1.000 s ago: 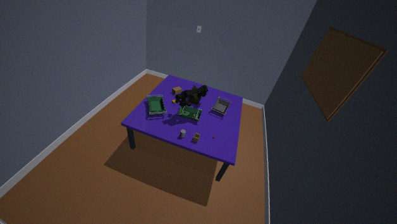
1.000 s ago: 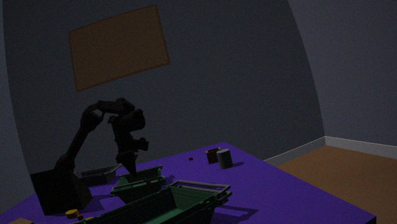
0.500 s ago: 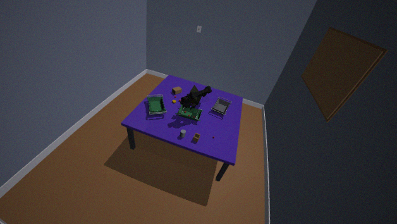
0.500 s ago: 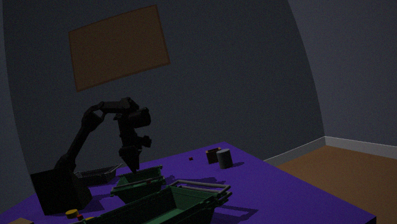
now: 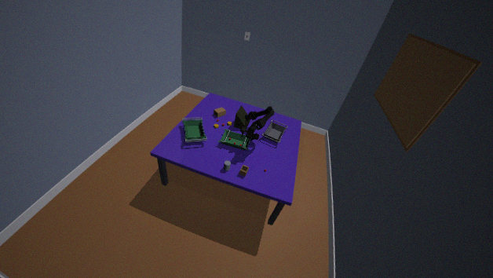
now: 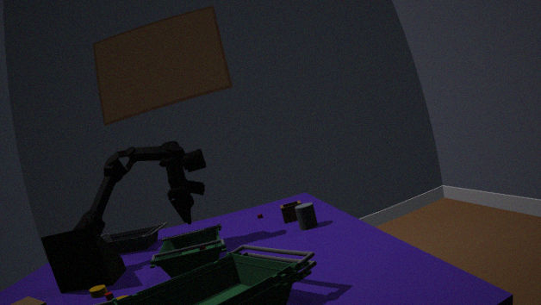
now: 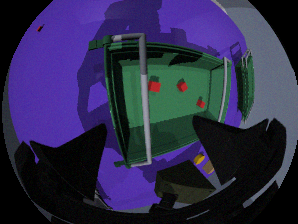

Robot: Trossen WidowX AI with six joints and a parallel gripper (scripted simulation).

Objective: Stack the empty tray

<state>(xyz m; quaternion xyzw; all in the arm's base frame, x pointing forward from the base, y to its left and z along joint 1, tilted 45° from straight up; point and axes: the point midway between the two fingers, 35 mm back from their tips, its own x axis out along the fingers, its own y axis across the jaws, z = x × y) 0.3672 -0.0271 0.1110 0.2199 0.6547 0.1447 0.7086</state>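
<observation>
The grey tray lies 30 cm behind my gripper tip, 29 cm to the left of it and 5 cm below it. Also, from my gripper tip: tan block: 44 cm behind, 37 cm to the right, 6 cm below; red block: 27 cm ahead, 23 cm to the left, 9 cm below.
</observation>
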